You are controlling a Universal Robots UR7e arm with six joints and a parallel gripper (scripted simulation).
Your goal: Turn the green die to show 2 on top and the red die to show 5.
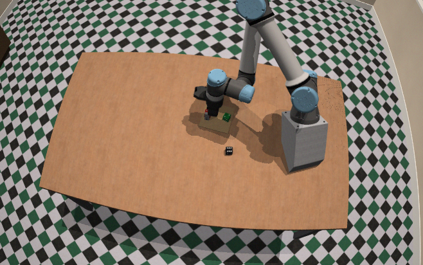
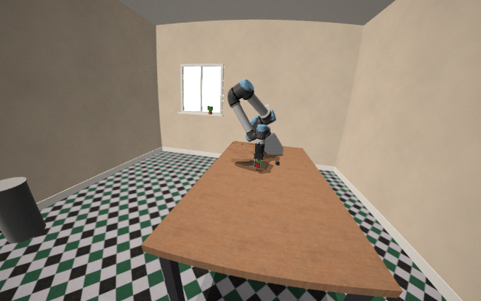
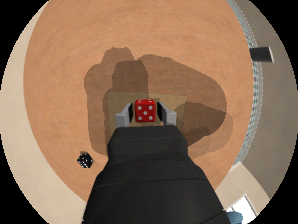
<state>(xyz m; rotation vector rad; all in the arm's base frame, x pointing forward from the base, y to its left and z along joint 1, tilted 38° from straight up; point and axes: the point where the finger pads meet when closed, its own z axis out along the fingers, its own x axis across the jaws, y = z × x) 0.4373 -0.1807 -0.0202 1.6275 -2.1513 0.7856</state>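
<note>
Right now the red die is right at my hand. Round my hand: green die: 90 mm behind, 30 mm to the left; then black die: 190 mm to the left, 80 mm behind, 10 mm below; then tan mat: 40 mm behind, 20 mm below, 10 mm to the left.
</note>
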